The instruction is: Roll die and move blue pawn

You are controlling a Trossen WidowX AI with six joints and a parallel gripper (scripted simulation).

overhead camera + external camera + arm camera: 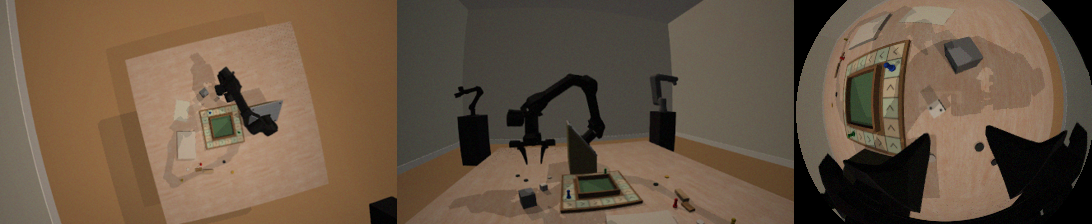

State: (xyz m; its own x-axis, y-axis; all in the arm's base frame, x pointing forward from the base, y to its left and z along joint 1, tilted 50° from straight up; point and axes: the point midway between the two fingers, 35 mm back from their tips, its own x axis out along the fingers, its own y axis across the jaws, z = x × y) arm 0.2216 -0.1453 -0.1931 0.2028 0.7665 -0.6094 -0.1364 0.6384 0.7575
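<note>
Right now the grey die is 20 mm ahead of my gripper tip, 30 mm to the left of it and 100 mm below it. From my gripper tip the other things lie so: blue pawn 100 mm ahead, 130 mm to the left, 80 mm below; green pawn 70 mm behind, 320 mm to the left, 80 mm below; green tray 40 mm ahead, 250 mm to the left, 100 mm below.
</note>
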